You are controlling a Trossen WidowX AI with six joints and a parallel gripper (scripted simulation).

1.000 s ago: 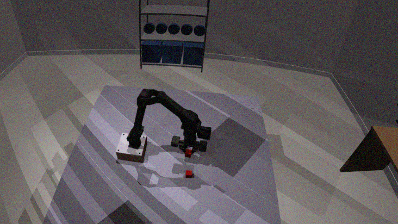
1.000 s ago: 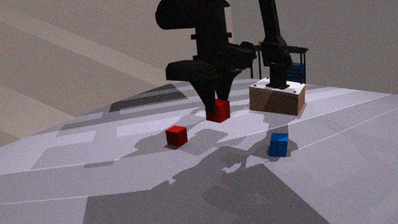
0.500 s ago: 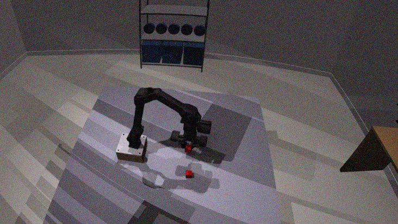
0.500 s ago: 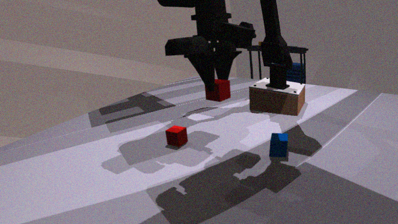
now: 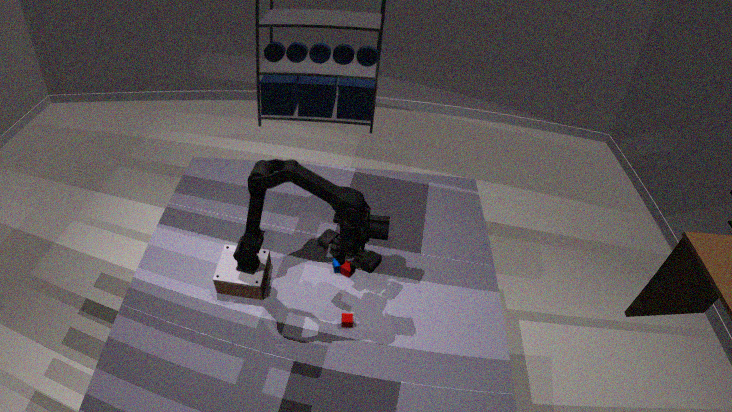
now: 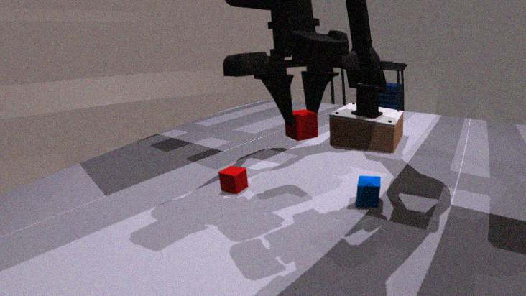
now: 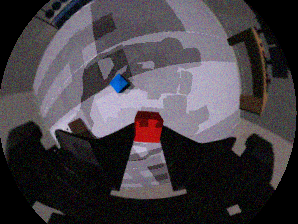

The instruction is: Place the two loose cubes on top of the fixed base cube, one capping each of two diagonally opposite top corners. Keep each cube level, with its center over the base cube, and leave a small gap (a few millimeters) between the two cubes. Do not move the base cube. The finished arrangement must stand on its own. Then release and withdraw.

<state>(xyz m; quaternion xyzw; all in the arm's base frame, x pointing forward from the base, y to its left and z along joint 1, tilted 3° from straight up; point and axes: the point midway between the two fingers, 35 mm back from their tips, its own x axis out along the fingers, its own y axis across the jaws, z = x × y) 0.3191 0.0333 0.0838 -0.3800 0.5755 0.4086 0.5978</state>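
Now: the blue base cube 4 cm behind my gripper tip, 9 cm to the left of it and 10 cm below it. From my gripper tip the other things lie so: red cube (3 cm ahead, 12 cm to the right, 10 cm below).
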